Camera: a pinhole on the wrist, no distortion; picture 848 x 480 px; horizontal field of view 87.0 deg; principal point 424.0 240.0 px. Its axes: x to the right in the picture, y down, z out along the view. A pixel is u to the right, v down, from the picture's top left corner.
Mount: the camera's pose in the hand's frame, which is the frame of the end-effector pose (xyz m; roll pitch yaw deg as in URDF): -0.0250 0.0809 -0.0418 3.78 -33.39 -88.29
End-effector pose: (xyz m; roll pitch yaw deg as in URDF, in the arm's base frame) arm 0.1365 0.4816 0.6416 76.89 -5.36 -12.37
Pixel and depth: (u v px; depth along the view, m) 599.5 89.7 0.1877
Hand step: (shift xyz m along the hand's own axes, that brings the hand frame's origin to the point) -0.1015 0.1179 0.1517
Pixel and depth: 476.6 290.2 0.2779
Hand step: -0.0159 0.2076 0.2094
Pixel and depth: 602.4 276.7 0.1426
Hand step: -0.0236 0.1121 0.1090
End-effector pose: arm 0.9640 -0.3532 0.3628 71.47 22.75 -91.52
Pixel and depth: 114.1 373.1 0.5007
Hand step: 0.0738 0.6544 0.1924
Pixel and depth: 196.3 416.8 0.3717
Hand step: 0.0862 0.4520 0.1717
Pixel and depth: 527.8 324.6 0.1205
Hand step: -0.0115 0.1249 0.0753
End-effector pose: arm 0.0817 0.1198 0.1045 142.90 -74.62 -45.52
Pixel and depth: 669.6 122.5 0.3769
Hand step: -0.1496 0.1076 0.3808
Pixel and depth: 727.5 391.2 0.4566
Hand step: 0.0991 0.0820 0.5178
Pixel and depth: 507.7 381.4 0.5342
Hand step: 0.1020 0.3007 0.4676
